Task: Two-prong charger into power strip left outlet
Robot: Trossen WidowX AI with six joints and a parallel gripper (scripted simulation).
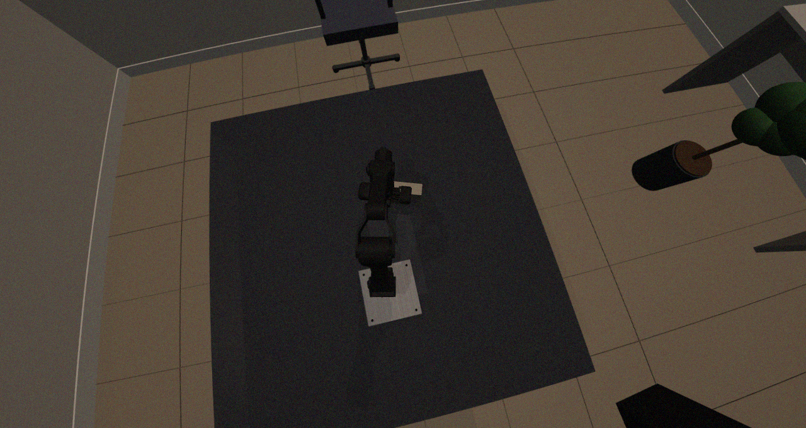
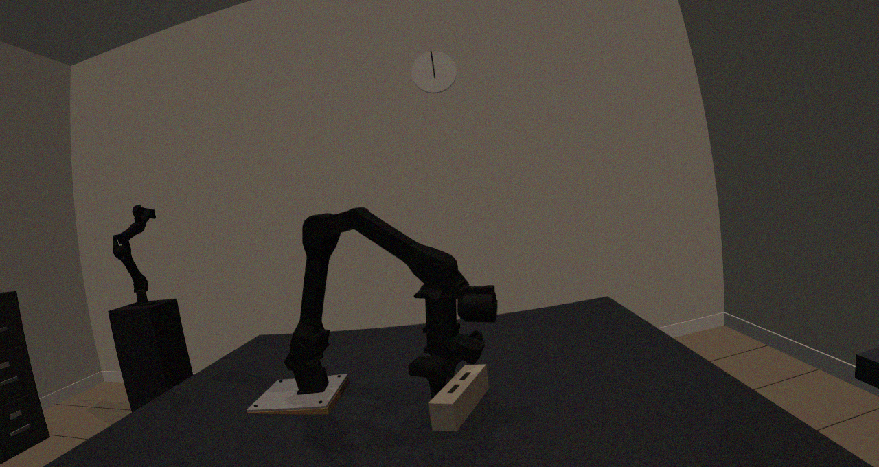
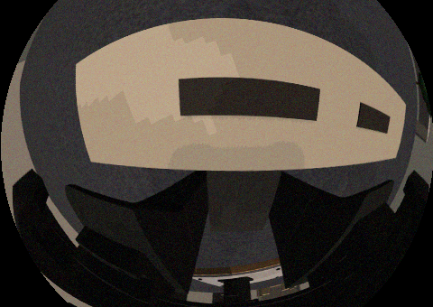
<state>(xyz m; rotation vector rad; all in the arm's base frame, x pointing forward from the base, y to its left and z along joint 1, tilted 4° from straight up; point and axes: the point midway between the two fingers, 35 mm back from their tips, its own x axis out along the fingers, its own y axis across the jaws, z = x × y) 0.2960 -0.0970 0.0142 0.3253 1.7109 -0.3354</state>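
Right now my gripper tip is 20 mm short of the two-prong charger, 10 mm to the left of it and 10 mm below it.
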